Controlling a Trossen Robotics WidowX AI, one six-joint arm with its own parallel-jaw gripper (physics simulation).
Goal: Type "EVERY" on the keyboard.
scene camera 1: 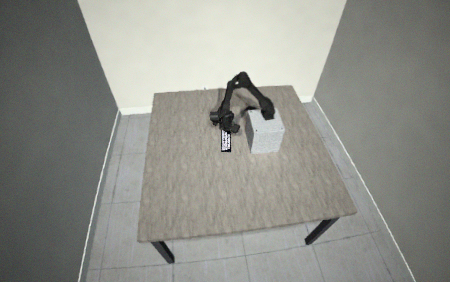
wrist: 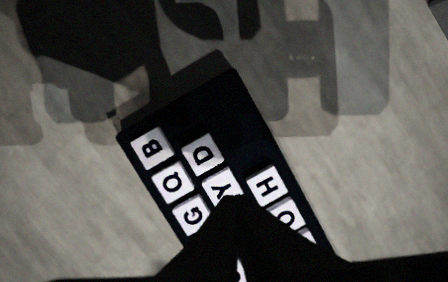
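Seen in the pictures: gripper, fingertip midpoint: [scene camera 1: 226,131] [wrist: 234,205]; arm's base at its link origin: [scene camera 1: 268,116].
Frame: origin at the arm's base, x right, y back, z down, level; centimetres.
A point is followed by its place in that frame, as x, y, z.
The keyboard [scene camera 1: 226,142] @[1.4, -27.7, 20.9] [wrist: 245,125] @[10.8, -23.2, 21.2] is a narrow black board with white letter keys, lying on the table beneath the arm's end. In the wrist view, the Y key [wrist: 220,184] @[9.6, -26.0, 20.7] shows just beyond my fingertips, with its lower part covered by them. The D key [wrist: 203,154] @[11.2, -25.6, 20.7], B key [wrist: 152,147] @[13.1, -27.1, 20.7], Q key [wrist: 172,183] @[11.2, -27.7, 20.7], G key [wrist: 192,215] @[9.4, -28.1, 20.7] and H key [wrist: 267,185] @[8.0, -24.4, 20.7] also show. An O or Q key [wrist: 287,216] @[6.1, -24.7, 20.7] is partly covered. My gripper [wrist: 234,205] @[9.2, -25.7, 17.9] is shut and empty, over the keyboard. The E, V and R keys cannot be made out; the fingers hide part of the board.
The black arm [scene camera 1: 256,92] @[-0.8, -11.4, -22.0] is mounted on a light grey speckled block [scene camera 1: 267,141] @[-12.8, -3.7, 10.1], right of the keyboard in the scene view. Both rest on a brown wooden table [scene camera 1: 240,195] @[-40.4, -29.7, 22.3]. Shadows of the arm fall across the table and past the keyboard's far end.
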